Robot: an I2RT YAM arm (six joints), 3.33 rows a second.
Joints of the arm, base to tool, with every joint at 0 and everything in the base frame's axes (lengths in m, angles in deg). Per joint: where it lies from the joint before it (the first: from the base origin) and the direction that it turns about. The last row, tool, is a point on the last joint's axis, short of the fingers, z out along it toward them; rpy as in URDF.
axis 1: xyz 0 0 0.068 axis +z
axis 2: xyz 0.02 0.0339 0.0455 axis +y
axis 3: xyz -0.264 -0.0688 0 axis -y
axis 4: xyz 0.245 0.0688 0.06 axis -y
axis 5: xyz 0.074 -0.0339 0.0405 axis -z
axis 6: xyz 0.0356 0 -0.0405 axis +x
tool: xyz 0 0 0 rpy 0 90 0
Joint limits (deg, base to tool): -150..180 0..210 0..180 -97..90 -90..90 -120..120
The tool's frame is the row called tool.
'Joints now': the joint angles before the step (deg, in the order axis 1, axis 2, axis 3, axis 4, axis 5, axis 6). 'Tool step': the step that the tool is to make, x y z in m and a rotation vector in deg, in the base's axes. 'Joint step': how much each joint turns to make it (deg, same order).
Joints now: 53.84, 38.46, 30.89, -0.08, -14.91, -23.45
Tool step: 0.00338, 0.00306, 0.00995, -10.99, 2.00, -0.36
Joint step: -0.02, 3.88, 7.80, -15.16, 1.45, -4.80
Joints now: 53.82, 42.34, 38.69, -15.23, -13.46, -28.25
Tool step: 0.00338, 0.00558, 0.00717, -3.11, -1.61, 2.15
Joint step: 0.00, 2.73, 3.29, -3.04, -0.94, -3.80
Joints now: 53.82, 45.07, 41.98, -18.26, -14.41, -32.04
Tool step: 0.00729, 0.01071, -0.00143, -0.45, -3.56, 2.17
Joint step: -0.04, 3.14, 0.21, 3.68, -0.94, -3.85
